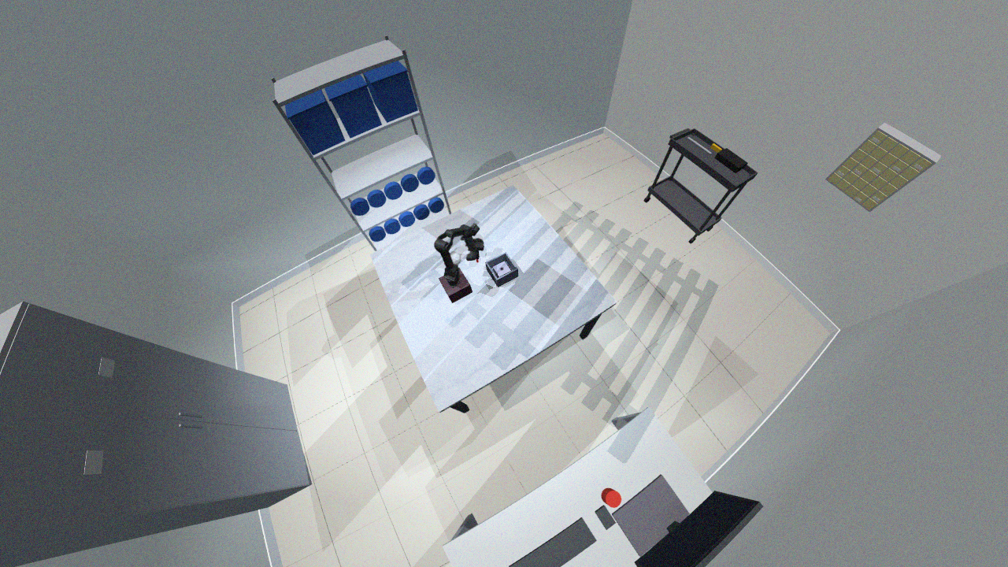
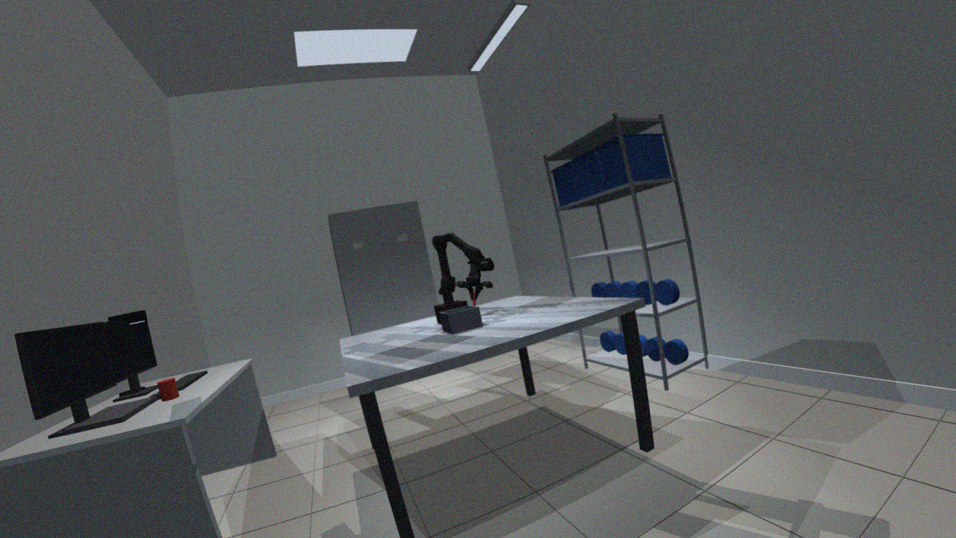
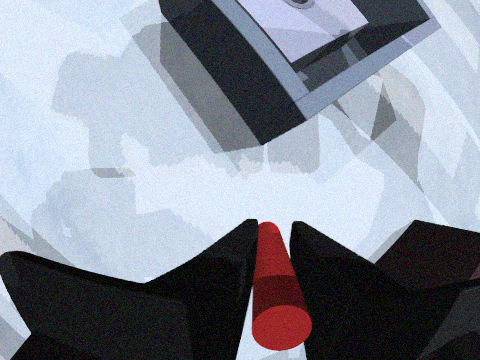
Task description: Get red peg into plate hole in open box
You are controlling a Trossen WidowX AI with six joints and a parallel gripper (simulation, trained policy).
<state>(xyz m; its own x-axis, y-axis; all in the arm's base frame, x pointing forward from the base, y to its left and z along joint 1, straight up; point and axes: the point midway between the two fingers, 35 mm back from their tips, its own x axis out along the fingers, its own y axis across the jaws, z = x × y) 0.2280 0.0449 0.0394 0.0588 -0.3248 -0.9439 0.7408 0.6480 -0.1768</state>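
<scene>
The plate is 140 mm to the right of my gripper tip, 80 mm ahead of it and 70 mm below it. From my gripper tip the other things lie so: box: 140 mm to the right, 90 mm below, 80 mm ahead; red peg: 10 mm to the left, 10 mm behind.
</scene>
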